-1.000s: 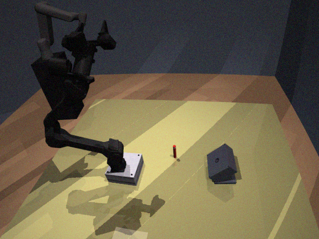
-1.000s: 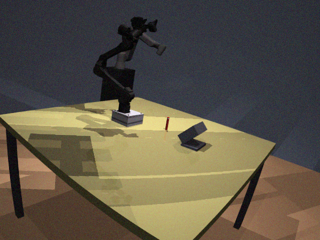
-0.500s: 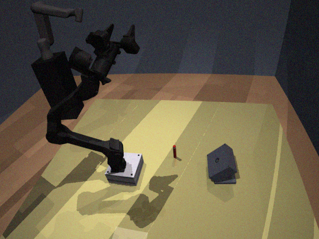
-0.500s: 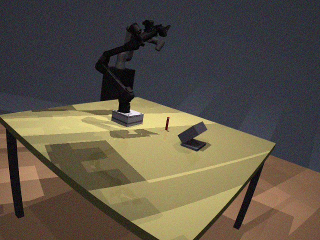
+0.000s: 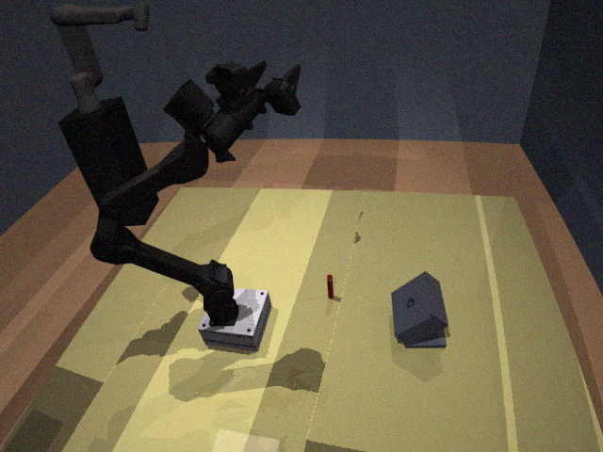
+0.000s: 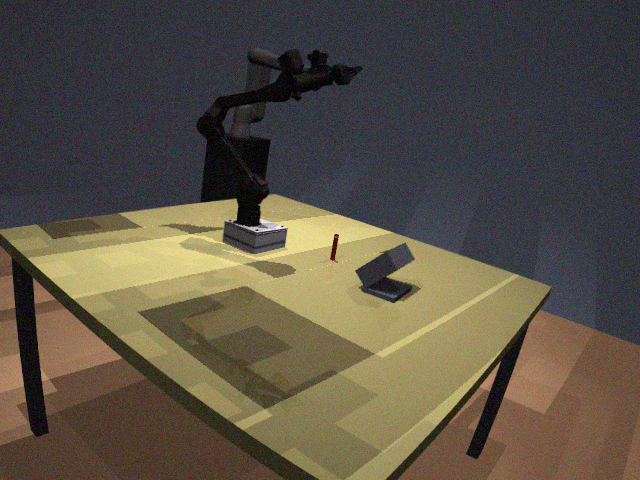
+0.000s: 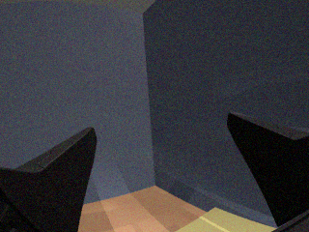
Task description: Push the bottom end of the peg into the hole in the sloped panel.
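Now: the red peg 530 mm below my gripper tip, 70 mm to the right of it and 60 mm ahead of it. The rest, counted from my gripper tip: sloped panel 520 mm below, 270 mm ahead, 180 mm to the right.
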